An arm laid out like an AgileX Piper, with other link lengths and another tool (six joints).
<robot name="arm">
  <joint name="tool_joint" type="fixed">
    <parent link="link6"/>
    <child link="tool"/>
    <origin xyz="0.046 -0.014 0.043" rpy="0 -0.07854 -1.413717"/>
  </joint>
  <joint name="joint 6" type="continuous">
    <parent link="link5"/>
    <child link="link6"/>
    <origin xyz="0 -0.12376 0" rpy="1.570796 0 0"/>
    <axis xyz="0 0 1"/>
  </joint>
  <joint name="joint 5" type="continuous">
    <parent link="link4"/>
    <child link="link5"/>
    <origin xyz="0 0 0" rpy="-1.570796 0 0"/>
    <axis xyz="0 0 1"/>
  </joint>
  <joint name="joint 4" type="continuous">
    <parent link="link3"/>
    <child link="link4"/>
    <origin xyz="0.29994 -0.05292 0" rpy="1.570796 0 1.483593"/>
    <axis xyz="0 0 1"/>
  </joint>
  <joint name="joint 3" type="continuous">
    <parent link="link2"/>
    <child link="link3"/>
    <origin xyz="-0.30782 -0.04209 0" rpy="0 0 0"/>
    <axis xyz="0 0 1"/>
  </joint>
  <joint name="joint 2" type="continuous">
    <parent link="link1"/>
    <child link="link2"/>
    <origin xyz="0 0 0" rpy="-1.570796 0 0"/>
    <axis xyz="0 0 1"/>
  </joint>
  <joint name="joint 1" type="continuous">
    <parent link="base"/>
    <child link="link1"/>
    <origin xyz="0 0 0.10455" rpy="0 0 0"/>
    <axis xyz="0 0 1"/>
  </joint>
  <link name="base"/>
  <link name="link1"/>
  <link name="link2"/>
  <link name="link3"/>
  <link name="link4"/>
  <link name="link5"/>
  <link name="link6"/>
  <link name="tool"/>
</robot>
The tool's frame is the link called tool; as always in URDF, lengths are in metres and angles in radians. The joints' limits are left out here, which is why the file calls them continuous.
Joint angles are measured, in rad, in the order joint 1, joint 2, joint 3, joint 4, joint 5, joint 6. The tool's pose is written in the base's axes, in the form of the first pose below.
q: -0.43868, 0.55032, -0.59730, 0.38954, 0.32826, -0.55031
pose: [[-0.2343, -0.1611, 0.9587], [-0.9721, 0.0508, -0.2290], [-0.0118, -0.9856, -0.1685]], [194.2, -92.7, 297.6]
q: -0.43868, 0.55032, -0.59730, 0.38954, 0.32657, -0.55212
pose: [[-0.2346, -0.1602, 0.9588], [-0.9720, 0.0486, -0.2297], [-0.0098, -0.9859, -0.1671]], [194.3, -92.9, 297.9]
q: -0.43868, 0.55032, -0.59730, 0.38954, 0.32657, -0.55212
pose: [[-0.2346, -0.1602, 0.9588], [-0.9720, 0.0486, -0.2297], [-0.0098, -0.9859, -0.1671]], [194.3, -92.9, 297.9]
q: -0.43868, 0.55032, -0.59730, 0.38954, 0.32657, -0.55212
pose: [[-0.2346, -0.1602, 0.9588], [-0.9720, 0.0486, -0.2297], [-0.0098, -0.9859, -0.1671]], [194.3, -92.9, 297.9]
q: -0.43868, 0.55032, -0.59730, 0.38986, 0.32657, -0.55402
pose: [[-0.2342, -0.1607, 0.9588], [-0.9721, 0.0471, -0.2296], [-0.0083, -0.9859, -0.1672]], [194.3, -93.0, 297.9]
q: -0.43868, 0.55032, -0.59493, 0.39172, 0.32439, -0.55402
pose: [[-0.2348, -0.1601, 0.9588], [-0.9720, 0.0491, -0.2298], [-0.0103, -0.9859, -0.1672]], [194.4, -93.0, 297.1]
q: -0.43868, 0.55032, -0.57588, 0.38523, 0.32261, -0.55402
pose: [[-0.2364, -0.1782, 0.9552], [-0.9716, 0.0509, -0.2309], [-0.0075, -0.9827, -0.1852]], [194.1, -93.6, 288.7]
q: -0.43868, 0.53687, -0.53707, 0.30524, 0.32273, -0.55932
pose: [[-0.2412, -0.2353, 0.9415], [-0.9679, -0.0123, -0.2510], [0.0707, -0.9718, -0.2248]], [188.1, -99.0, 274.5]
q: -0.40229, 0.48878, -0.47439, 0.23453, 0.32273, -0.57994
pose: [[-0.2014, -0.2803, 0.9385], [-0.9670, -0.0961, -0.2362], [0.1564, -0.9551, -0.2517]], [180.3, -95.0, 257.4]
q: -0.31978, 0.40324, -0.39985, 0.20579, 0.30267, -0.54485
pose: [[-0.1397, -0.2457, 0.9592], [-0.9778, -0.1183, -0.1727], [0.1559, -0.9621, -0.2238]], [174.3, -77.4, 242.8]
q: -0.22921, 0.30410, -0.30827, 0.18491, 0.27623, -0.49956
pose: [[-0.0714, -0.2016, 0.9769], [-0.9879, -0.1208, -0.0972], [0.1376, -0.9720, -0.1906]], [167.8, -59.1, 222.3]
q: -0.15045, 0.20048, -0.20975, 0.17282, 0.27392, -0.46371
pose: [[-0.0024, -0.1837, 0.9830], [-0.9933, -0.1133, -0.0236], [0.1157, -0.9764, -0.1821]], [159.9, -43.5, 194.5]
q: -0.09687, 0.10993, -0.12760, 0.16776, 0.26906, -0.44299
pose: [[0.0445, -0.1645, 0.9854], [-0.9938, -0.1082, 0.0269], [0.1022, -0.9804, -0.1683]], [154.2, -33.9, 171.8]
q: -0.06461, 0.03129, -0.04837, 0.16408, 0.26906, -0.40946
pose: [[0.0709, -0.1616, 0.9843], [-0.9948, -0.0836, 0.0579], [0.0729, -0.9833, -0.1667]], [150.1, -27.5, 146.8]
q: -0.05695, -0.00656, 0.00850, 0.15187, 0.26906, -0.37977
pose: [[0.0735, -0.1804, 0.9808], [-0.9959, -0.0659, 0.0625], [0.0534, -0.9814, -0.1845]], [148.1, -26.0, 126.0]
